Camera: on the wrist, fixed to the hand. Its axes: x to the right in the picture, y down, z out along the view.
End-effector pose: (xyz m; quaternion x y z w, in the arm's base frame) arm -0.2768 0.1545 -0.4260 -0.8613 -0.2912 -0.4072 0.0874
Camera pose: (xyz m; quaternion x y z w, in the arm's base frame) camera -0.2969 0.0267 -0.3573 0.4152 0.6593 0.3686 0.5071
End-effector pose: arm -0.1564 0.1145 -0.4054 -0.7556 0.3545 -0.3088 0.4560
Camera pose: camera -0.2738 0.0420 -0.4546 0.8980 0.2154 0.3614 0.1284
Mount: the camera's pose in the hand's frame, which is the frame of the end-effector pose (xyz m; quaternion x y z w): -0.0133 0.0986 -0.1075 -0.3119 -0.0569 -0.6856 0.6553
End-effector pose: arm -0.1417 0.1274 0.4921 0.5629 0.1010 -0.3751 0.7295
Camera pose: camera -0.0563 0.2380 0.5360 0.0508 0.5276 -0.7465 0.4022
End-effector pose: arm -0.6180 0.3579 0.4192 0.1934 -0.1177 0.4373 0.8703
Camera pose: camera -0.7016 0.4491 0.3408 -0.0391 -0.1305 -0.3578 0.9238
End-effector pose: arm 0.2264 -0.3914 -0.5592 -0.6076 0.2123 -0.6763 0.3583
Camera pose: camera 0.1441 -0.4619 -0.6578 0.6940 0.0869 0.5880 0.4063
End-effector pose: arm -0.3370 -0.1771 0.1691 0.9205 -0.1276 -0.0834 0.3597
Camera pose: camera -0.3406 -0.1741 0.3155 0.5738 0.5530 -0.3935 0.4584
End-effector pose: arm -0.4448 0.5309 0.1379 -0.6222 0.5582 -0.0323 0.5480
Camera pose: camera -0.5849 0.4932 0.1174 -0.9632 -0.0819 -0.1874 0.1747
